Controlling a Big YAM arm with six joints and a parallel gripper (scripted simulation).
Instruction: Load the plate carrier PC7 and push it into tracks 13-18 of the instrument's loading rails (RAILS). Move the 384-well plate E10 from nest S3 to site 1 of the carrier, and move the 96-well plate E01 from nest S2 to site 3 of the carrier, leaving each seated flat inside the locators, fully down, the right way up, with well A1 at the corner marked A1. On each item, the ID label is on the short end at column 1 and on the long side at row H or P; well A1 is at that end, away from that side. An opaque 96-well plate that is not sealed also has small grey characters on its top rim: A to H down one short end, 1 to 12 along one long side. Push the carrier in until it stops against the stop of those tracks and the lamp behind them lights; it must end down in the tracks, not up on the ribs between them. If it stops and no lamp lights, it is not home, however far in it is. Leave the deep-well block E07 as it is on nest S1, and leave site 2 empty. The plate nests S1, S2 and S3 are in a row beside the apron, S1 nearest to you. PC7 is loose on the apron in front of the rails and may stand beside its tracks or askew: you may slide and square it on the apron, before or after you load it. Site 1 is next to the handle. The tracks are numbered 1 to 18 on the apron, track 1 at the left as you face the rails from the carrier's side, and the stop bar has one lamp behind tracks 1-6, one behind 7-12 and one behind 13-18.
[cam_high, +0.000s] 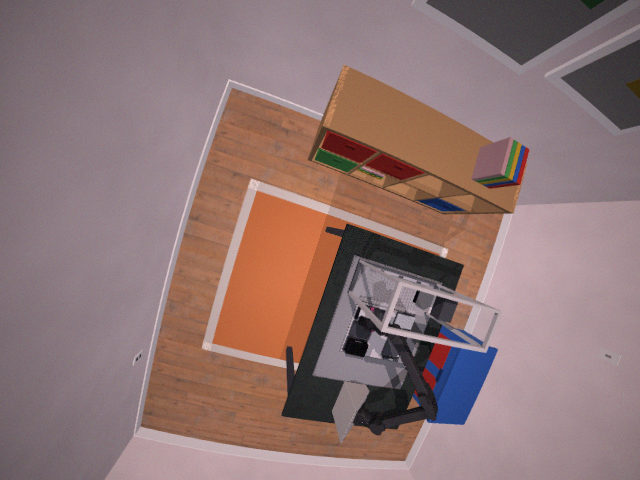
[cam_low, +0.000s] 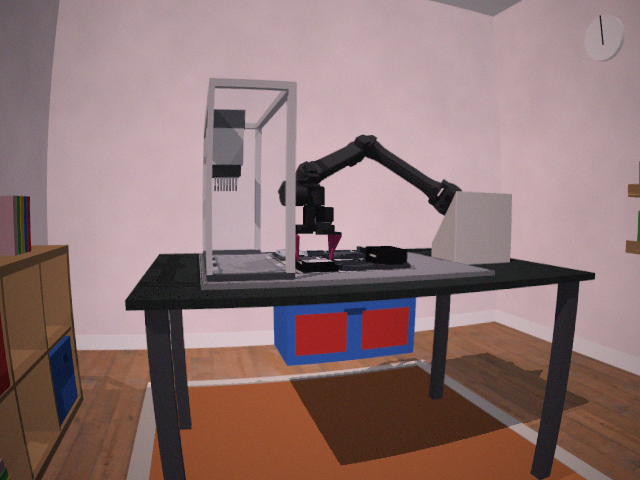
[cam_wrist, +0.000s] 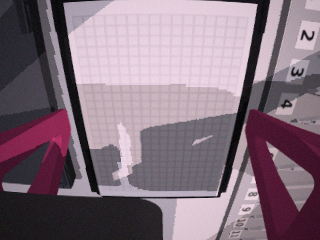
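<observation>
Right now my hand is 10 mm above the 384-well plate E10. Also, from my hand: plate carrier PC7: 260 mm to the right, 100 mm behind, 20 mm below; then dark nest: 30 mm below; then white 96-well plate E01: 260 mm to the right, 20 mm below.
</observation>
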